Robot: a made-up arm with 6 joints.
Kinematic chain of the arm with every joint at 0, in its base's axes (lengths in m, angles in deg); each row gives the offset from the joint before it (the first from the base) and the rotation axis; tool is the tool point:
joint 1: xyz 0 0 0.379 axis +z
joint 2: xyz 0 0 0 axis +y
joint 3: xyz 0 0 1.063 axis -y
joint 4: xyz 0 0 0 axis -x
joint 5: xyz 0.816 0 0 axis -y
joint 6: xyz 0 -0.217 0 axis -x
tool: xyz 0 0 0
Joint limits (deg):
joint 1: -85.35..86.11
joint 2: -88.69..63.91
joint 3: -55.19..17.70
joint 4: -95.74..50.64
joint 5: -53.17..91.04
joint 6: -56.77..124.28
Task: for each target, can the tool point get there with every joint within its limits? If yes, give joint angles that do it. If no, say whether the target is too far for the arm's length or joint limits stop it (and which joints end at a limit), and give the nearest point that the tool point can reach.
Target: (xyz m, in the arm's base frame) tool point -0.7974 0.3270 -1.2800
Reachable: no: joint limits stop it (at a limit: joint 1, joint 2, joint 4) | nearest point 0.0256 0.6966 0.0428 | short by 1.601 m
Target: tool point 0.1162 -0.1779 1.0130
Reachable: yes | joints 42.95 -53.47 -49.38 -15.25 48.46 58.23
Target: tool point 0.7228 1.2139 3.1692
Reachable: no: too far | nearest point 0.3805 0.6390 1.8477 | short by 1.481 m
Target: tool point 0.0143 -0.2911 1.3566
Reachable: yes | joints -40.02 -35.12 -24.87 -10.01 -41.16 -10.38
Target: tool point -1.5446 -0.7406 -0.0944
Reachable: no: joint limits stop it (at a limit: joint 2, joint 3, joint 4) | nearest point -1.3169 -0.6314 1.1388 | short by 1.259 m
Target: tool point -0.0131 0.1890 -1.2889
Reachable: no: joint limits stop it (at a limit: joint 1, joint 2) | nearest point 0.0358 0.6684 0.0519 | short by 1.425 m
